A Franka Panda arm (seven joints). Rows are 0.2 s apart.
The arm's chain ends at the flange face. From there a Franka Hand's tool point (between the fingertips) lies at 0.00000 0.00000 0.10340 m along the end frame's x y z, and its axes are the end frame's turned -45 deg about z.
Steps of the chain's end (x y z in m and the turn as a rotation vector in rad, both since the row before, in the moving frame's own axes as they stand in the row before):
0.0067, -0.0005, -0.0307, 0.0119, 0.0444, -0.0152
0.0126, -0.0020, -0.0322, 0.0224, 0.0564, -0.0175
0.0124, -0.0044, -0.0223, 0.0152, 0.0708, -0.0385
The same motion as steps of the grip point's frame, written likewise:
0.0092, 0.0067, -0.0308, -0.0230, 0.0398, -0.0152
0.0161, 0.0099, -0.0324, -0.0240, 0.0557, -0.0175
0.0182, 0.0096, -0.0226, -0.0393, 0.0608, -0.0385

